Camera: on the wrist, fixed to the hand. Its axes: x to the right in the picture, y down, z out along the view.
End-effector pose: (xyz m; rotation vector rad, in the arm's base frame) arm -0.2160 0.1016 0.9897 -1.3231 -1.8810 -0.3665
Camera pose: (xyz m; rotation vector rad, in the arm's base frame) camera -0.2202 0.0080 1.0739 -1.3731 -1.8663 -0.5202
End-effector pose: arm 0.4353 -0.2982 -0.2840 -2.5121 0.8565 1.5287
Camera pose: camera 0.5535 -0.2871 -0.2418 2.5924 -0.7525 -1.5585
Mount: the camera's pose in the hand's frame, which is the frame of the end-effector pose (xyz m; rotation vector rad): 0.0009 -0.0591 -0.1113 -0.1243 0.0359 -0.0175
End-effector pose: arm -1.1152 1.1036 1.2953 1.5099 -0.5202 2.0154
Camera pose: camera -1.1596 1.2169 1.2625 1.3971 -0.6040 1.9556
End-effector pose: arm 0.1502 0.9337 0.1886 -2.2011 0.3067 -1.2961
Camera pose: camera 0.0502 0.9425 0.2648 -2.2900 0.3923 -1.3604
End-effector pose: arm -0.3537 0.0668 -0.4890 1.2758 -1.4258 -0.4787
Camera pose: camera -0.2299 0.0853 -0.5038 1.1923 -1.3352 -0.5453
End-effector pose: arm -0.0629 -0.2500 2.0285 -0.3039 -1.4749 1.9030
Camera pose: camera 0.0225 -0.1591 2.0469 -0.3792 -1.5699 1.7866
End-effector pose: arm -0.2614 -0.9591 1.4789 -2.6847 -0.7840 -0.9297
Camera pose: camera -0.3504 -0.9471 1.5673 -2.7618 -0.7675 -1.0611
